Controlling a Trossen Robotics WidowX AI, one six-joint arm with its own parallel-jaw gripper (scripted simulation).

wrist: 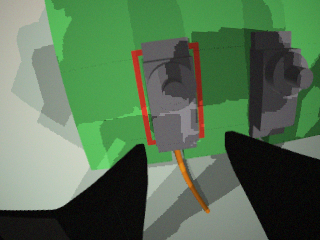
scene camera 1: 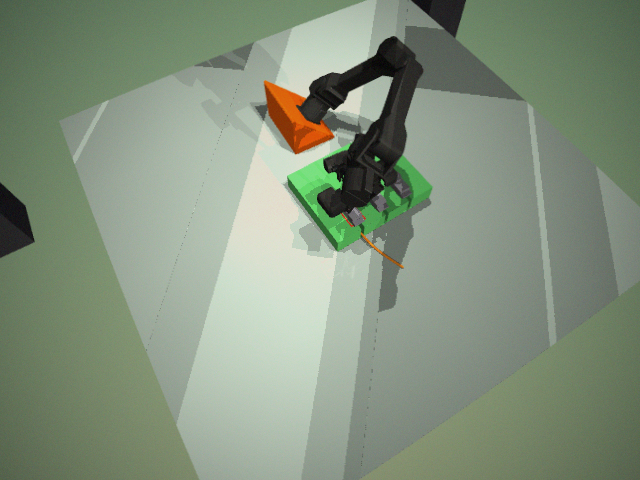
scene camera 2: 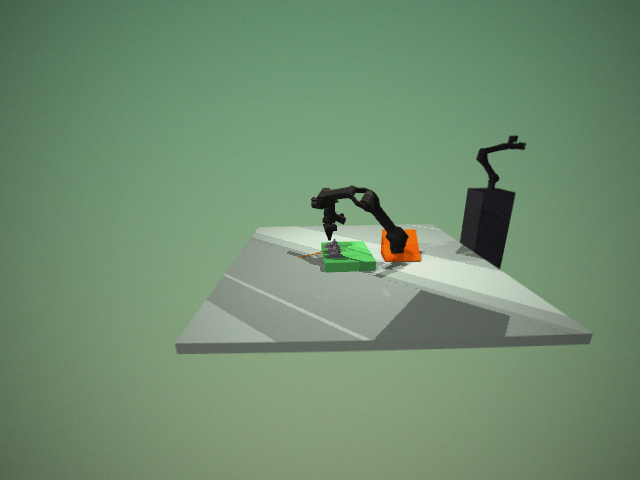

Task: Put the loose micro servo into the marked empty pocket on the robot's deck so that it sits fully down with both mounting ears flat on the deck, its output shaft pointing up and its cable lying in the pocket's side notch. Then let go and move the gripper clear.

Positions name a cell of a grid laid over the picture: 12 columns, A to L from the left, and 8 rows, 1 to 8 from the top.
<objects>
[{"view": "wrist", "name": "gripper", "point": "G5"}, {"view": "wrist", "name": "grey micro servo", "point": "G3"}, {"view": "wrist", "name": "green deck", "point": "D2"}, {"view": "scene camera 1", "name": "gripper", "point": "G4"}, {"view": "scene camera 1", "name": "green deck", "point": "F4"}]
</objects>
